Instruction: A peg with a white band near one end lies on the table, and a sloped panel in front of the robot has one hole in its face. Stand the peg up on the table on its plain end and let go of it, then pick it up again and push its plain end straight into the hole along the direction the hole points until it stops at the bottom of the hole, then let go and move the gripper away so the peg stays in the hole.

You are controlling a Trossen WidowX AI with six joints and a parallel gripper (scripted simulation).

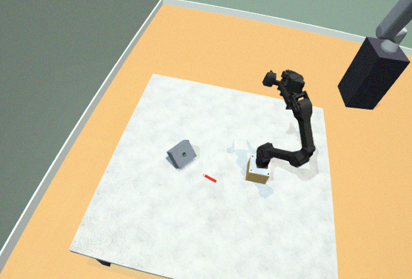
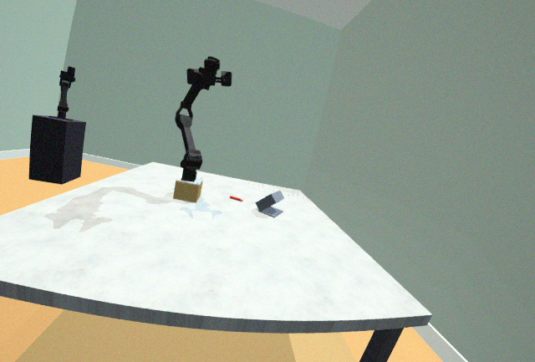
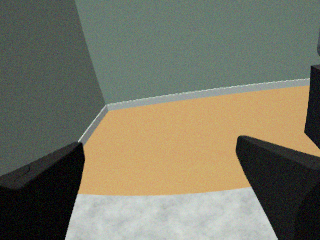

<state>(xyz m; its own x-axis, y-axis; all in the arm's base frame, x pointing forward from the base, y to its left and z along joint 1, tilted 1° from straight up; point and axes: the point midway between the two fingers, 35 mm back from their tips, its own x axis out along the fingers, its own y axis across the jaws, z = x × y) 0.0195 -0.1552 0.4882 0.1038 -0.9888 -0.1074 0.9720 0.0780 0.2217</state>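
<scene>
My gripper tip is now 27 cm short of the red peg, 26 cm to the right of it and 57 cm above it. From my gripper tip the other things lie so: grey sloped panel: 43 cm ahead, 15 cm to the left, 52 cm below.
</scene>
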